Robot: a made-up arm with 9 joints.
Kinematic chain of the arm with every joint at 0, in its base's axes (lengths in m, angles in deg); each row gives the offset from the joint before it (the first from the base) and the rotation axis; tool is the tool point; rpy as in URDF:
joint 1: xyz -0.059 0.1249 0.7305 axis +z
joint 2: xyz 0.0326 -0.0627 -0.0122 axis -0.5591 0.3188 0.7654
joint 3: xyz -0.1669 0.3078 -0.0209 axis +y
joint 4: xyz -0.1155 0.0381 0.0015 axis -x
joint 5: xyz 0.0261 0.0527 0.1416 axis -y
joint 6: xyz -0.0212 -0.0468 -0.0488 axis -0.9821 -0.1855 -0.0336
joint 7: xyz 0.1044 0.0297 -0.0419 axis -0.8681 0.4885 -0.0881
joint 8: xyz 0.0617 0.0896 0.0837 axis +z
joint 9: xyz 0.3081 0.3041 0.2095 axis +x
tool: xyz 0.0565 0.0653 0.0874 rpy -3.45 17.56 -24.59
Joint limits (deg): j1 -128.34..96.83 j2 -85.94..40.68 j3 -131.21..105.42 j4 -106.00..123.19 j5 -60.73..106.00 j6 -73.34..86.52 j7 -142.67..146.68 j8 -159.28..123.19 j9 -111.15..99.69
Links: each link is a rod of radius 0.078 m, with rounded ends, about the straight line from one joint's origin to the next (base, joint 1, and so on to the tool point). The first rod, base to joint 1, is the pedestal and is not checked.
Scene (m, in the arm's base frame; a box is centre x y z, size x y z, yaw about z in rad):
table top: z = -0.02
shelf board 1: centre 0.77 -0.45 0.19 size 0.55 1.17 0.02 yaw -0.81
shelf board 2: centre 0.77 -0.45 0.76 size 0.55 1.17 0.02 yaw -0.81
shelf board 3: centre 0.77 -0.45 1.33 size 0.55 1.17 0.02 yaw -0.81
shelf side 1: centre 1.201 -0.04 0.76 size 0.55 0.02 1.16 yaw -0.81
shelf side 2: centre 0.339 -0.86 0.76 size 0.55 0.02 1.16 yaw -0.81
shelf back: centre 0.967 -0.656 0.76 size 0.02 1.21 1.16 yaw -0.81
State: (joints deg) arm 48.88 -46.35 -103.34 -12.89 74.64 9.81 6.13 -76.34 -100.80
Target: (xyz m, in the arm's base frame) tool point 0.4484 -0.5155 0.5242
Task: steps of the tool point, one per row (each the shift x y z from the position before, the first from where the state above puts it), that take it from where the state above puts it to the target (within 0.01 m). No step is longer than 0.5 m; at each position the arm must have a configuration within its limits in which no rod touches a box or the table.
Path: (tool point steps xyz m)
1: 0.2799 -0.4063 -0.0749
2: 0.4229 -0.1445 0.0411
3: 0.3544 0.1395 0.1119
4: 0.0649 -0.0930 -0.0172
5: 0.0782 -0.0828 -0.0002
6: 0.0891 -0.0682 0.0175

